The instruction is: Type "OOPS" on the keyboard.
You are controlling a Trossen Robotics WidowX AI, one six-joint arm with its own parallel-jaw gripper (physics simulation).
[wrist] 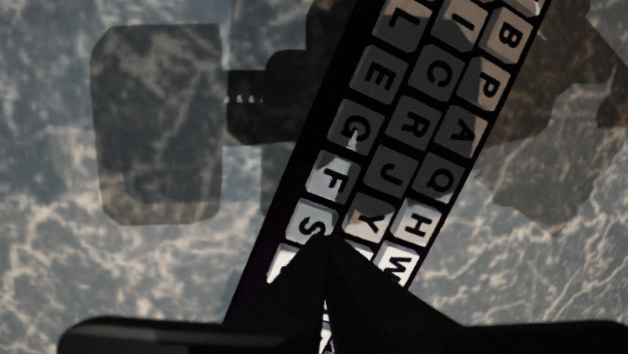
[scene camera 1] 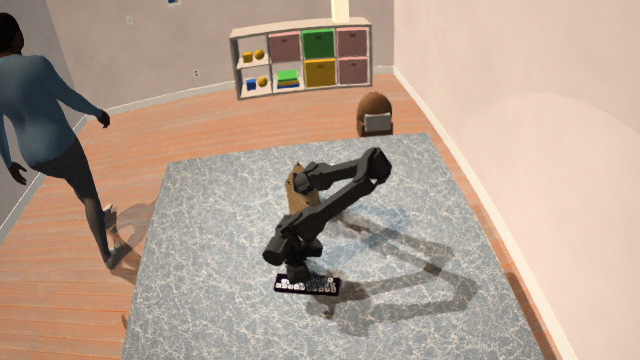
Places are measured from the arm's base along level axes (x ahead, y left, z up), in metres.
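Pixels of known places: gripper, fingertip midpoint: [wrist: 324, 247]; arm's base, origin of the base link: [scene camera 1: 299, 184].
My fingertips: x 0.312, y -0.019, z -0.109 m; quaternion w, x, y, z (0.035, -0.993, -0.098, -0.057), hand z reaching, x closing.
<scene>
For each thing: its top centre in the pictures, then the offset to it from my fingertips. Level surfaces: height alone.
- black keyboard, middle of its top: [wrist: 387, 185] [scene camera 1: 306, 283] dx +0.020, dy +0.022, dz -0.011 m
- S key, middle of its top: [wrist: 312, 227] dx -0.003, dy +0.002, dz -0.011 m
- Y key, middle of its top: [wrist: 370, 220] dx +0.017, dy +0.008, dz -0.011 m
- P key, middle of its top: [wrist: 487, 84] dx +0.046, dy +0.065, dz -0.011 m
- marbled table, its level: dz -0.027 m
A black keyboard [scene camera 1: 327, 287] [wrist: 410, 125] with light keys lies on the marbled table and runs diagonally through the wrist view. My gripper [scene camera 1: 298, 278] [wrist: 324, 247] is shut and empty, fingertips together over the keyboard. In the wrist view the tips overlap the lower right edge of the S key [wrist: 309, 220], beside the Y key [wrist: 369, 220]; whether they touch a key cannot be told. The P key [wrist: 485, 86] is farther up that view. The fingers cover part of the keys below S, and no O key can be made out.
The marbled table [scene camera 1: 210, 240] carries the arm and a brown wooden block [scene camera 1: 301, 199] behind it. A person [scene camera 1: 35, 110] is at the left beside the table. A brown chair [scene camera 1: 375, 107] is past the far edge, and a cubby shelf [scene camera 1: 300, 27] stands at the back wall.
</scene>
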